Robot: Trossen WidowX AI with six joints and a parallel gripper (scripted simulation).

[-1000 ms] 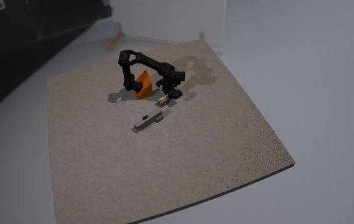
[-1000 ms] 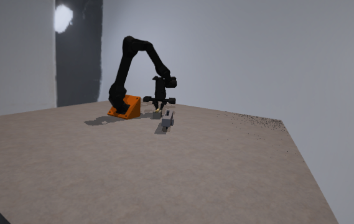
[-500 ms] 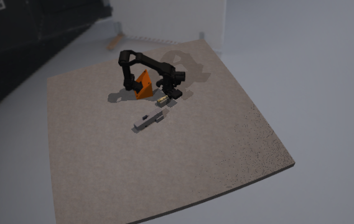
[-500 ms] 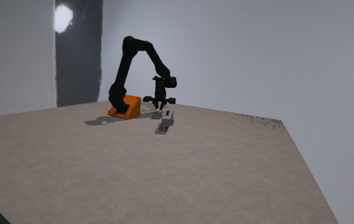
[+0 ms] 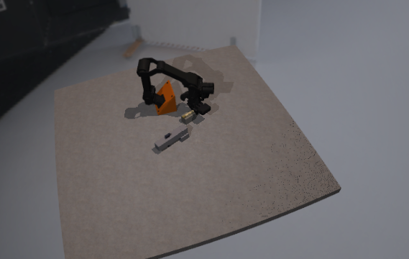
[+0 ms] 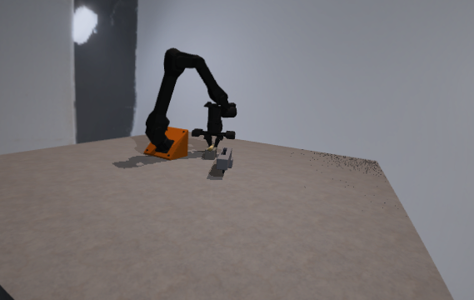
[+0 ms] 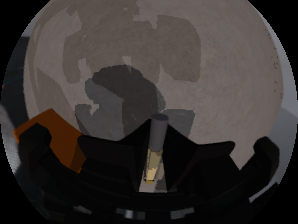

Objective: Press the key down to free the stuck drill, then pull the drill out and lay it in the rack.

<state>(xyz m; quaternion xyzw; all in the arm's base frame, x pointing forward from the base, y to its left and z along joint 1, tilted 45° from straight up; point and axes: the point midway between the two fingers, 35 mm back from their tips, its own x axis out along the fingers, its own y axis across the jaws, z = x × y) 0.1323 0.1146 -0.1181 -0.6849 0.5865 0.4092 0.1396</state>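
Now: gripper tip 10 mm short of the drill, 40 mm to the left of it and 30 mm below it. Round my gripper tip: grey rack (20 mm ahead, 50 mm to the right, 10 mm above); then dark upright piece (160 mm ahead, 200 mm to the right, 40 mm above); then grey holder block (150 mm ahead, 170 mm to the right, 30 mm above).
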